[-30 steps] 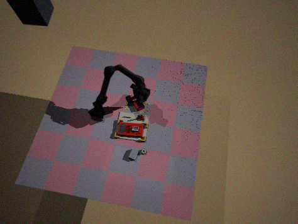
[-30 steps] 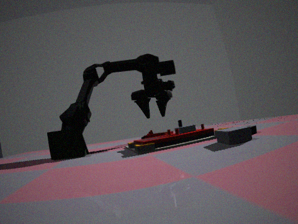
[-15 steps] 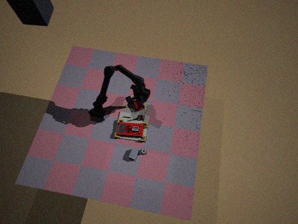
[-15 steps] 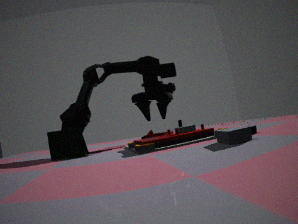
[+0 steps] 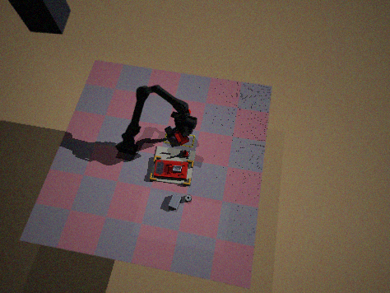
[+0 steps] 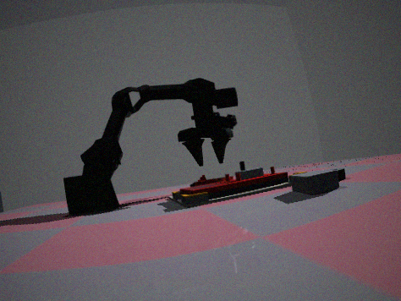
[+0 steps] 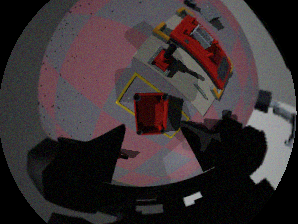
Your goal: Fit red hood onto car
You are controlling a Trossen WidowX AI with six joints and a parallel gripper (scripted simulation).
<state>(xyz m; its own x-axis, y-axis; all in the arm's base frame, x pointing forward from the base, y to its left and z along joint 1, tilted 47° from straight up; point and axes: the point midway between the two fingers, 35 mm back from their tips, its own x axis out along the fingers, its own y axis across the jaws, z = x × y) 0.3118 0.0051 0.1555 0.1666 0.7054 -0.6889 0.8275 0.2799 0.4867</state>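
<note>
Now: the red hood 60 mm below my gripper tip. The rest, counted from my gripper tip: grey engine block: 220 mm to the right, 40 mm below.
</note>
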